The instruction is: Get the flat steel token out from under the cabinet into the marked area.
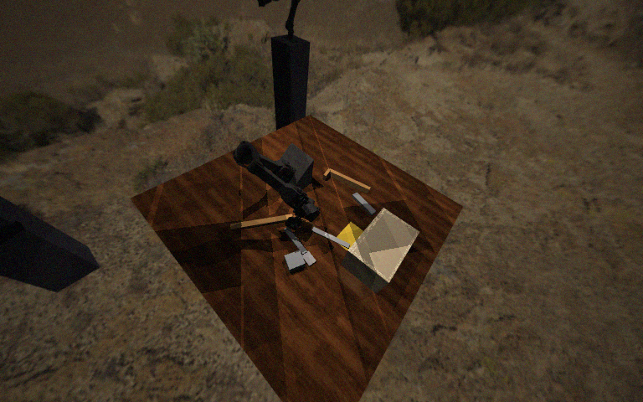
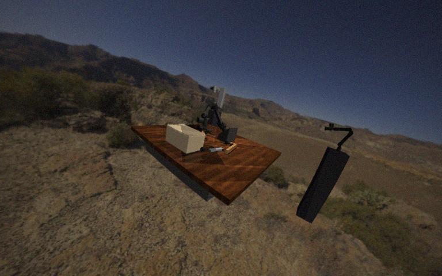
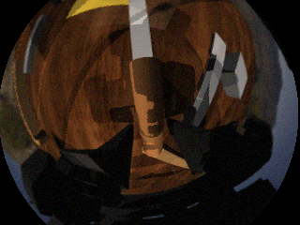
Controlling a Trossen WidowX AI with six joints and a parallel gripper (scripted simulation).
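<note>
Right now the grey scraper is 11 cm ahead of my gripper tip and 10 cm to the right of it. Round my gripper tip: wooden stick 13 cm to the right, 13 cm behind; then grey block 17 cm to the right, 13 cm ahead, 1 cm above; then grey bar 34 cm to the left, 17 cm ahead.
</note>
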